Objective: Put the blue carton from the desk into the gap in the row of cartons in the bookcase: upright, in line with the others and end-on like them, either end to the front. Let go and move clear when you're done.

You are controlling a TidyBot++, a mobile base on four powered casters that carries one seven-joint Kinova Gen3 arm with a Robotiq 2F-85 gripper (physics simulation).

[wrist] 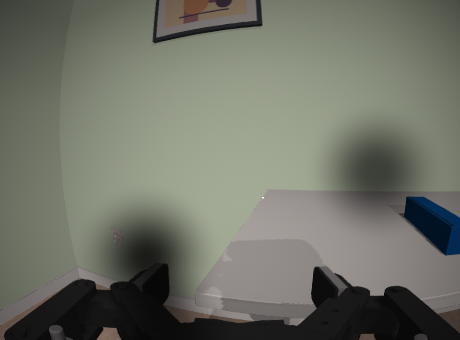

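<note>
The blue carton (434, 224) lies on its long side on the desk (285, 220), at the right edge of the wrist view, and part of it is cut off by the frame. My gripper (240, 282) is open, with its fingers wide apart and no object between them. It is at the near left end of the desk, and the carton is beyond it and well to the right. The bookcase and its row of cartons do not show in the wrist view.
The desk's near edge runs low across the view, and its left edge slants up to the back. A green wall (200, 125) stands behind it, with a framed picture (207, 29) at the top. An outlet (117, 236) is on the wall at the lower left.
</note>
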